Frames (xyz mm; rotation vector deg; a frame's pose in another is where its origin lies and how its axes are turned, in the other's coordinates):
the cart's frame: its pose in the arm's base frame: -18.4 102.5 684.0 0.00 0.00 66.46
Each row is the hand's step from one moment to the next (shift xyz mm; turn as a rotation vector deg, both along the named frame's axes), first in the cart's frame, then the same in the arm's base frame.
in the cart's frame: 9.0 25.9 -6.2 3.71 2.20 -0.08
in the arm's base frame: -20.2 18.6 -6.2 -0.54 4.28 -0.08
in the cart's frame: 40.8 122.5 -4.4 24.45 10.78 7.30
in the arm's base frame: -96.0 86.3 -4.4 -0.12 26.72 7.30
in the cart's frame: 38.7 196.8 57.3 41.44 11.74 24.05
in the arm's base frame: -165.0 114.1 57.3 5.79 42.68 24.05
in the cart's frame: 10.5 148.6 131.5 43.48 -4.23 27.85
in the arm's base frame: -132.0 69.0 131.5 21.24 38.17 27.85
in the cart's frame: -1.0 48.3 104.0 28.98 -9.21 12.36
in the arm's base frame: -44.7 18.4 104.0 20.02 22.89 12.36
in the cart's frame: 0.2 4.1 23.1 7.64 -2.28 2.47
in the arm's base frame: -3.7 1.8 23.1 5.14 6.09 2.47
